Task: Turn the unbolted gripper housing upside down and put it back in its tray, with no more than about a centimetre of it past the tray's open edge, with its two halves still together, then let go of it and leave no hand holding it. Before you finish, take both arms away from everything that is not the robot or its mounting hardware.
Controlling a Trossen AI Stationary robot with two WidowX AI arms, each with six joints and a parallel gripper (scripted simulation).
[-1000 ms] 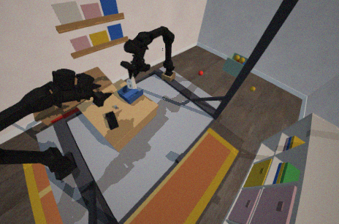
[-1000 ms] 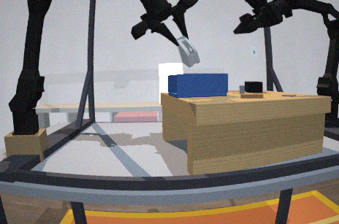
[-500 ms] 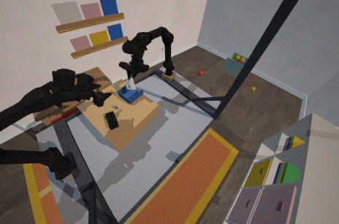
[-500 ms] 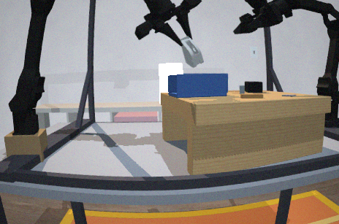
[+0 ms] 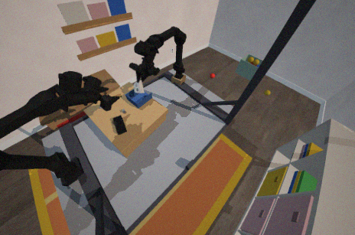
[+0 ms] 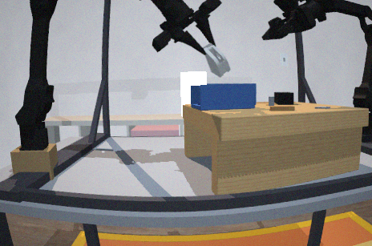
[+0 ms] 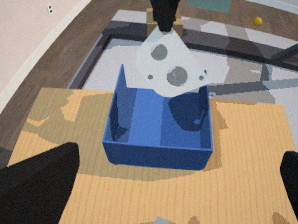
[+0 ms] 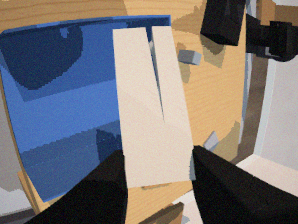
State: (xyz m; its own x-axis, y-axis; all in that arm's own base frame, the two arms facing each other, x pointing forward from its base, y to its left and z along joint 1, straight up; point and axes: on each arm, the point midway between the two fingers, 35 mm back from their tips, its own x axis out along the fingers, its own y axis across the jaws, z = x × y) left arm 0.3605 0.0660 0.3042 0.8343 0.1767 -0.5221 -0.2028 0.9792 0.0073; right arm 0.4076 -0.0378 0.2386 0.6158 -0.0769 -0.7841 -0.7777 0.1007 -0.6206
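The blue tray lies 14 cm below my right hand, 7 cm to the left of it and 1 cm ahead of it. The rest, counted from my right hand: wooden block 22 cm below, 16 cm to the left, 1 cm ahead.
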